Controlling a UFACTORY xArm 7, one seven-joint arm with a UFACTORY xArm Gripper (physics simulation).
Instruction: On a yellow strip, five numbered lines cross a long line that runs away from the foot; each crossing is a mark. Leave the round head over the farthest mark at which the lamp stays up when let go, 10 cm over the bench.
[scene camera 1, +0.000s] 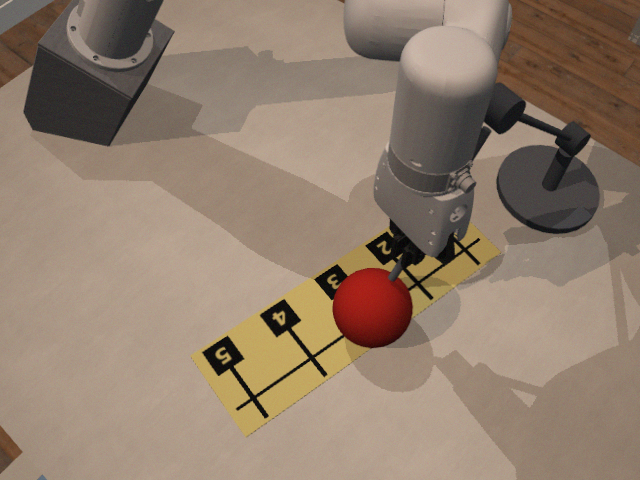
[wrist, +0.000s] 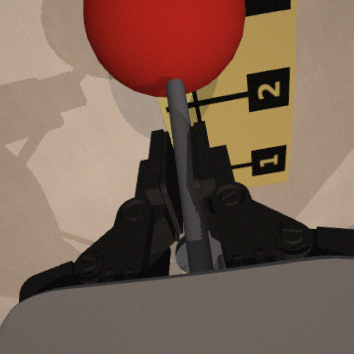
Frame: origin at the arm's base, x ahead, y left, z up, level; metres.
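Where they show: gripper, fingertip midpoint: (scene camera 1: 407, 255) (wrist: 184, 150); arm's base at its link origin: (scene camera 1: 110, 35).
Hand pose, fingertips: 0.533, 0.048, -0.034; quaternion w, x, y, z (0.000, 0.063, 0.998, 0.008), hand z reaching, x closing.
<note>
Each offset is from my fingertips to the top centre of the thing, as dx, dy, dz. "spot": to the spot under its first point. Level surfaces: height alone.
The lamp's round red head @[spot: +0.007, -0.061, -0.038] (scene camera 1: 372, 307) (wrist: 165, 40) hangs above the yellow strip (scene camera 1: 263, 356) (wrist: 230, 125). In the scene view it hides the crossing at line 3; crossings 4 and 5 show farther out. In the wrist view it lies beyond line 2. My gripper (scene camera 1: 408, 256) (wrist: 184, 150) is shut on the lamp's grey rod (scene camera 1: 396, 271) (wrist: 176, 100), which runs between the fingers to the head. The lamp's round dark foot @[+0.035, +0.315, -0.121] (scene camera 1: 527, 206) (wrist: 183, 257) stands past the line 1 end and looks flat on the bench. The head's exact height cannot be told.
The lamp's dark counterweight @[spot: +0.020, +0.079, +0.200] (scene camera 1: 504, 108) is raised behind my wrist, joined by a bar to the joint @[spot: +0.037, +0.302, +0.001] (scene camera 1: 572, 137) above the post. My robot base (scene camera 1: 77, 93) stands at the upper left. Shadows of the arm and lamp fall across the bench @[dz -0.134] (scene camera 1: 129, 289).
</note>
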